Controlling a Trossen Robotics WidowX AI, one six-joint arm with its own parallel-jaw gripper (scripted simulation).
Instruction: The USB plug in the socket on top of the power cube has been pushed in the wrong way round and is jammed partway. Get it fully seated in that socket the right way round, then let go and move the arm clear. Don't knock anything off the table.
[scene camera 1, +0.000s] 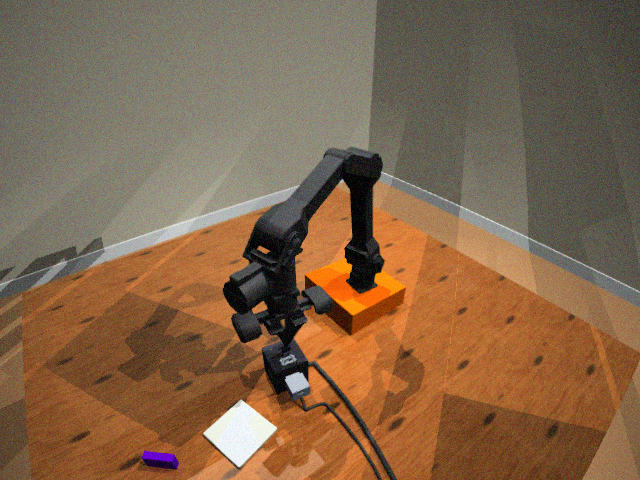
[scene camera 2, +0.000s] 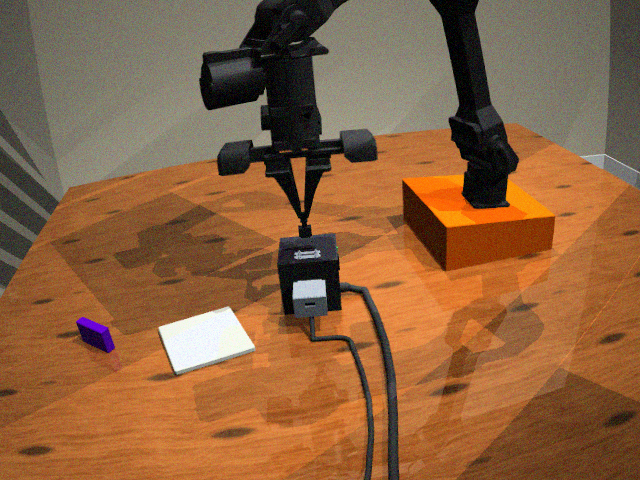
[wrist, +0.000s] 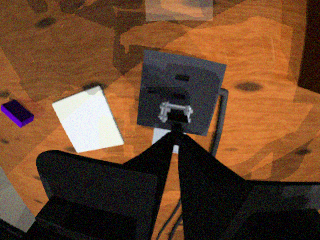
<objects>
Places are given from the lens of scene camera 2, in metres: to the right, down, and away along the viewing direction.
gripper (scene camera 2: 303, 217): -0.02, -0.03, 0.69
white pad (scene camera 2: 196, 342): -0.16, 0.13, 0.67
purple block (scene camera 2: 97, 335): -0.29, 0.13, 0.66
</objects>
